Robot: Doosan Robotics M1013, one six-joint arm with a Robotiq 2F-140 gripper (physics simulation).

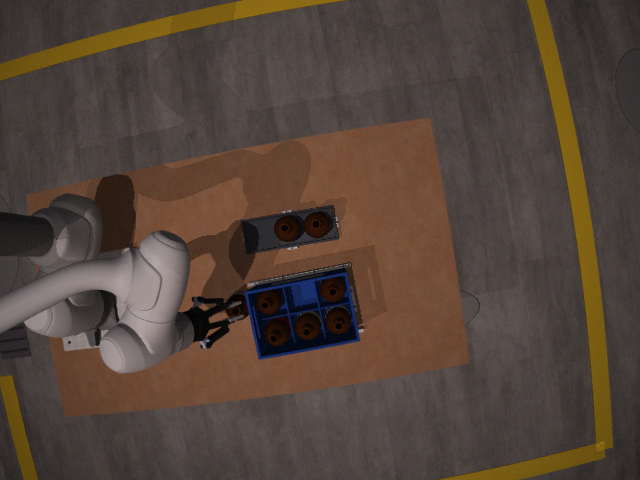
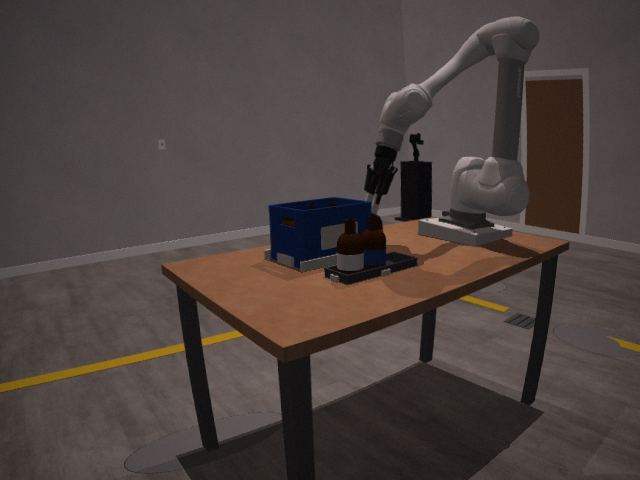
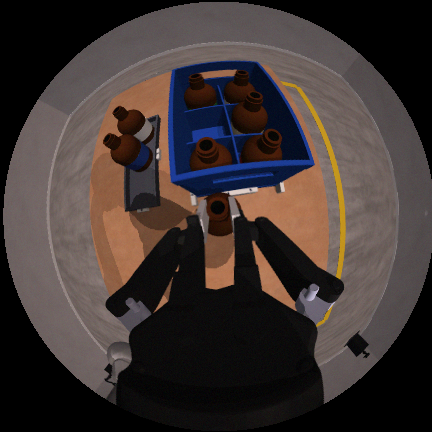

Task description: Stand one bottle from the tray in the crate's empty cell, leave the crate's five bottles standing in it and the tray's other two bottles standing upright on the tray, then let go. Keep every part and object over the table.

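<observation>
My gripper is shut on the neck of a brown bottle, outside the blue crate, close by its robot-side end wall. Its lower part is hidden; I cannot tell whether it touches the crate or table. The crate's empty cell is the middle one of the tray-side row; five bottles stand in the other cells. On the dark tray, a blue-label bottle and a white-label bottle stand upright.
Pale rails run low along the crate's sides. The crate's walls rise high around the cells. The robot's white base plate is on the wooden table, behind the gripper.
</observation>
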